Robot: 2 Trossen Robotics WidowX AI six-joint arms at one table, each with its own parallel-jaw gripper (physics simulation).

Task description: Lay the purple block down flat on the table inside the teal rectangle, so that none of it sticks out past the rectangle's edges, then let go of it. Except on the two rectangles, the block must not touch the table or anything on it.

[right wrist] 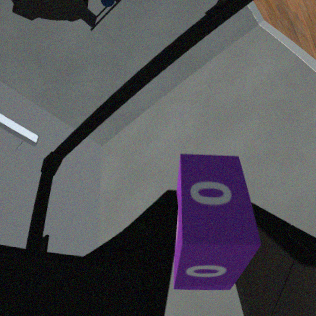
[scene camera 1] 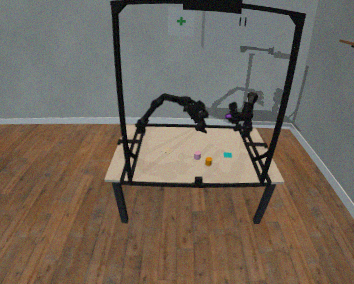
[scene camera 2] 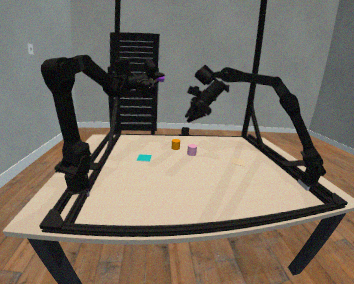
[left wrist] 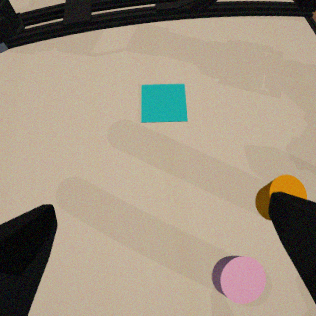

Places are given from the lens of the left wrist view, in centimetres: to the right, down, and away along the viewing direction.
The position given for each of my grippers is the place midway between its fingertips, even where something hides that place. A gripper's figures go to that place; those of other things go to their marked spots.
my left gripper [left wrist: 164, 210]: 0, 2, 10
pink cylinder [left wrist: 240, 278]: 8, 12, 22
orange cylinder [left wrist: 286, 183]: 14, 3, 25
teal rectangle [left wrist: 159, 102]: 0, -8, 34
The marked spots on the teal rectangle and the pink cylinder are 24 cm apart.
